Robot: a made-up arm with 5 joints. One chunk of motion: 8 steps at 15 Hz.
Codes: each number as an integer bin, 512 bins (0 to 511) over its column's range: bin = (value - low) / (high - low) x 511, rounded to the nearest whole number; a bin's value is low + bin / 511 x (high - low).
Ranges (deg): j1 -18.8..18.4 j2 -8.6..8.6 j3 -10.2..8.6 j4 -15..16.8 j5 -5..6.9
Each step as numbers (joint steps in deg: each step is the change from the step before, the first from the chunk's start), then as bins.
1 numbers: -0.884 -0.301 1.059 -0.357 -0.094
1 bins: 246 247 306 235 211
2 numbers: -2.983 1.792 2.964 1.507 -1.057
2 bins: 217 309 358 265 169
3 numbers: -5.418 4.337 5.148 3.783 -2.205
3 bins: 184 384 417 302 120
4 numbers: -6.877 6.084 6.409 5.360 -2.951
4 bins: 164 436 451 327 88
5 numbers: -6.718 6.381 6.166 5.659 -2.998
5 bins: 166 445 445 332 86
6 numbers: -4.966 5.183 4.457 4.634 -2.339
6 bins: 190 409 398 316 114
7 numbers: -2.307 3.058 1.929 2.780 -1.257
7 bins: 227 346 330 286 161
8 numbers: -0.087 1.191 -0.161 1.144 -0.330
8 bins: 257 291 273 259 201
